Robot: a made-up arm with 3 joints. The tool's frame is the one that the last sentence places.
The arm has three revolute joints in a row. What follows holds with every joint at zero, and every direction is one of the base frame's.
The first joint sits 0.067 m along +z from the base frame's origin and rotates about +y.
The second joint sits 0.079 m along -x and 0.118 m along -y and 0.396 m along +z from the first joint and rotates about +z.
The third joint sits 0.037 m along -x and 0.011 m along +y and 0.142 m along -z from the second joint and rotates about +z.
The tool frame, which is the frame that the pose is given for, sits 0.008 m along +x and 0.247 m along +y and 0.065 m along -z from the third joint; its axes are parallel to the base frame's.
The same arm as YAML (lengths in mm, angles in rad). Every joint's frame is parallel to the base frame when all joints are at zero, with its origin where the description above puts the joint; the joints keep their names.
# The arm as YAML. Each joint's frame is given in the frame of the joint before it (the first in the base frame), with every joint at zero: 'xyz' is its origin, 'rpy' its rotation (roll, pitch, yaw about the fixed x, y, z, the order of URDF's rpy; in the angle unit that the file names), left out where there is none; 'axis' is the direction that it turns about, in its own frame. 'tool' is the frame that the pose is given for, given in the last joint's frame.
units:
  length: mm
  angle: rad
joints:
  - name: joint 1
    type: revolute
    origin:
      xyz: [0.0, 0.0, 67.0]
    axis: [0.0, 1.0, 0.0]
  - name: joint 2
    type: revolute
    origin:
      xyz: [-79.0, -118.0, 396.0]
    axis: [0.0, 0.0, 1.0]
  - name: joint 3
    type: revolute
    origin:
      xyz: [-37.0, 11.0, -142.0]
    axis: [0.0, 0.0, 1.0]
tool:
  origin:
    xyz: [8.0, 247.0, -65.0]

